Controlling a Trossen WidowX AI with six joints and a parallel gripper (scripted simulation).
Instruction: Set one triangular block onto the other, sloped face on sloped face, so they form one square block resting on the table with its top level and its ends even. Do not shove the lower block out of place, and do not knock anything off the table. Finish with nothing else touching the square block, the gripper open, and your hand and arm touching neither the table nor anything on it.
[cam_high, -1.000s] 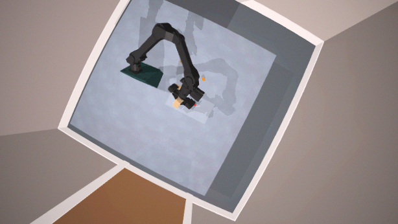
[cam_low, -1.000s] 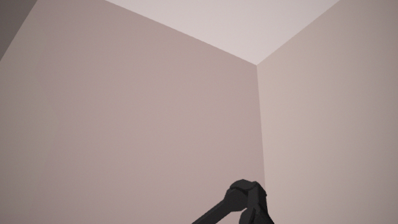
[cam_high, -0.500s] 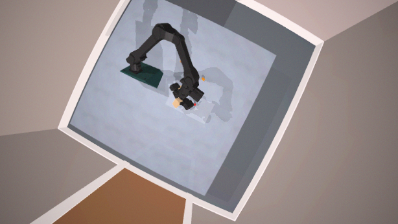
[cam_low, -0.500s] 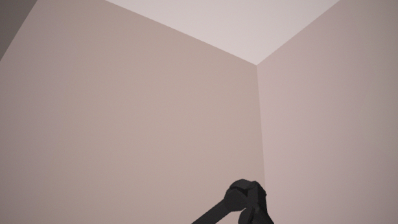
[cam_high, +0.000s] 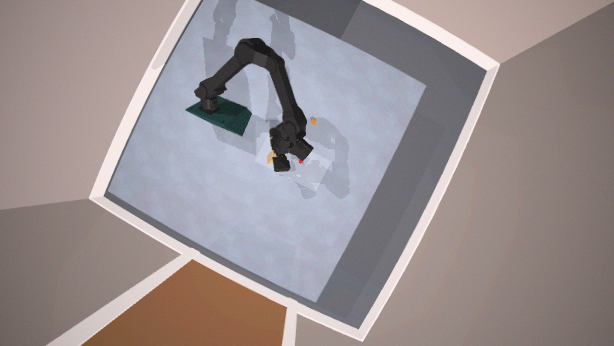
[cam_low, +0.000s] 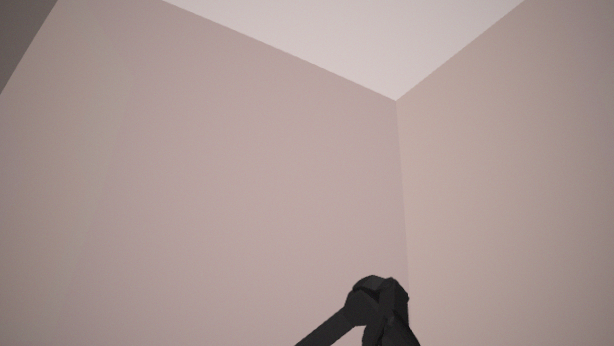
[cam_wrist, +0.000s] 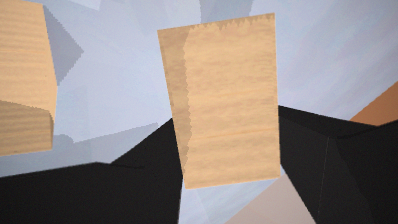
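Right now the wooden triangular block is 1 cm above my gripper tip. Round my gripper tip: small orange marker: 7 cm ahead, 25 cm to the left, 10 cm below.
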